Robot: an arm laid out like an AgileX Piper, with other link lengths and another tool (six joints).
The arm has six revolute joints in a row. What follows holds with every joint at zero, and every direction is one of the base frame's. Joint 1 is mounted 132.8 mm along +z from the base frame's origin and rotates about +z. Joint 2 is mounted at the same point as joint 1 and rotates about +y. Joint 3 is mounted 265.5 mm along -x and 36.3 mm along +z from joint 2 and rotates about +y. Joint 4 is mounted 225.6 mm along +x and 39.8 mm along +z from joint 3 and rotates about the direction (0.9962, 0, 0.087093). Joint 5 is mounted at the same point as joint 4 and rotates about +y. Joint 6 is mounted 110.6 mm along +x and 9.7 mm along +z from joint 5 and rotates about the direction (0.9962, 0, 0.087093). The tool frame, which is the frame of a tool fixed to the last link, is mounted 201.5 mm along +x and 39 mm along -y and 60.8 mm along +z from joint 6; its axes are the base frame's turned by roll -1.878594, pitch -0.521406 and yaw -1.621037 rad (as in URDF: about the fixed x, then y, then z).
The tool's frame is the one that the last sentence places.
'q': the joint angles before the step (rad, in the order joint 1, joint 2, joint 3, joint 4, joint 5, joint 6). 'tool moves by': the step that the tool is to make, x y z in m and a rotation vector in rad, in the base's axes. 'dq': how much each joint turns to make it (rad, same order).
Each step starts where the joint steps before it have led.
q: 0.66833 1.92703 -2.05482 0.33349 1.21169 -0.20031
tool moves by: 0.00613 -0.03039 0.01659 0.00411 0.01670 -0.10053
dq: -0.02821 -0.05381 0.00005 -0.03608 0.03854 0.09527
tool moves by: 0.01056 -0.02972 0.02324 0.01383 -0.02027 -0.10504
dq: -0.02210 -0.05835 0.00338 -0.05259 0.00812 0.08878
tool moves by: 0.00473 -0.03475 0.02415 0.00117 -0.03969 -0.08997
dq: -0.01942 -0.08320 0.03679 -0.06393 0.00040 0.06347
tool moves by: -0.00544 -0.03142 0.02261 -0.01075 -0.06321 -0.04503
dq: -0.00997 -0.11559 0.09424 -0.05823 -0.02718 0.01280
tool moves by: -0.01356 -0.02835 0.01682 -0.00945 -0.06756 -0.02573
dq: -0.00167 -0.14066 0.14374 -0.05099 -0.05429 -0.00026
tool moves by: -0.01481 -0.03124 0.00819 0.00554 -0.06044 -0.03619
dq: -0.01685 -0.15408 0.17802 -0.03509 -0.07786 0.00367
